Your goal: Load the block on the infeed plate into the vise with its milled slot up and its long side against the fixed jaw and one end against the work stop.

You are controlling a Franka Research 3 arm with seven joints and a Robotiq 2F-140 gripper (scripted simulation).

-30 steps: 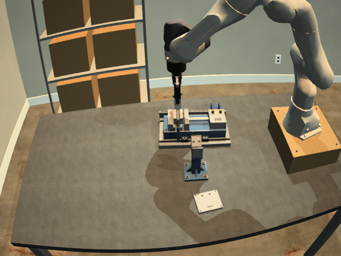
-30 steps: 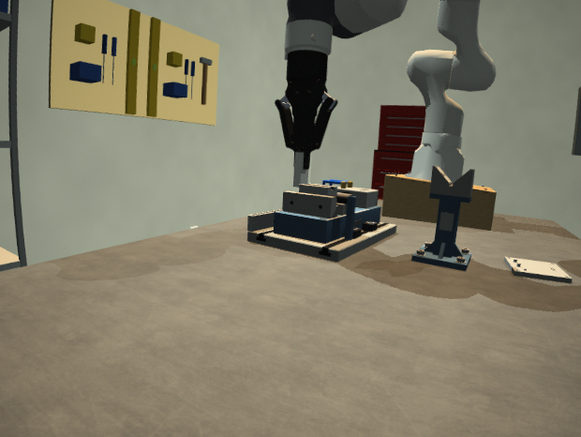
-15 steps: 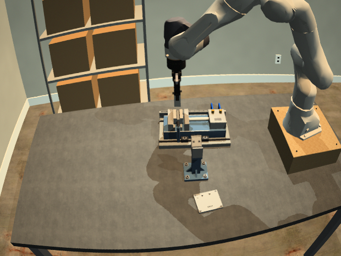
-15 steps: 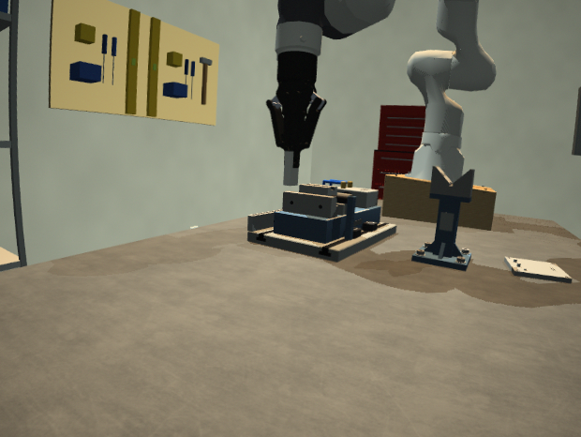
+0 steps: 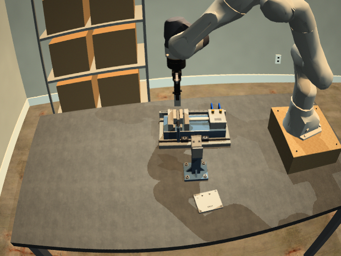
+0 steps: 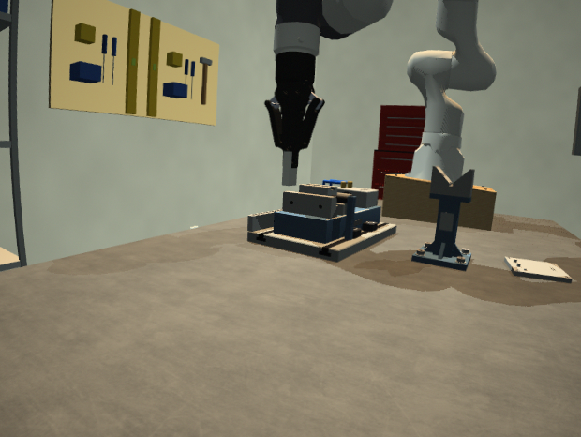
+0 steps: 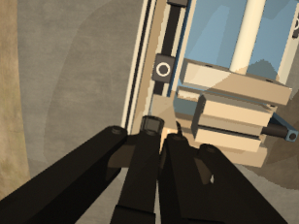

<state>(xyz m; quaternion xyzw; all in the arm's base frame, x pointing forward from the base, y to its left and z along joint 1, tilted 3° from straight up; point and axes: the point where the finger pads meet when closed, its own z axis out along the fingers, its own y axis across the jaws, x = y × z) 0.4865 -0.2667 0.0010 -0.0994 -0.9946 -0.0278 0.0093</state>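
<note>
The part is 6 cm to the left of my hand, 4 cm below it and 1 cm ahead of it. Round my hand: fixed jaw (6 cm to the left, 6 cm below, 4 cm ahead); then moving jaw (7 cm to the left, 6 cm below, 2 cm behind); then work stop rod (11 cm to the left, 5 cm below, 2 cm ahead).
</note>
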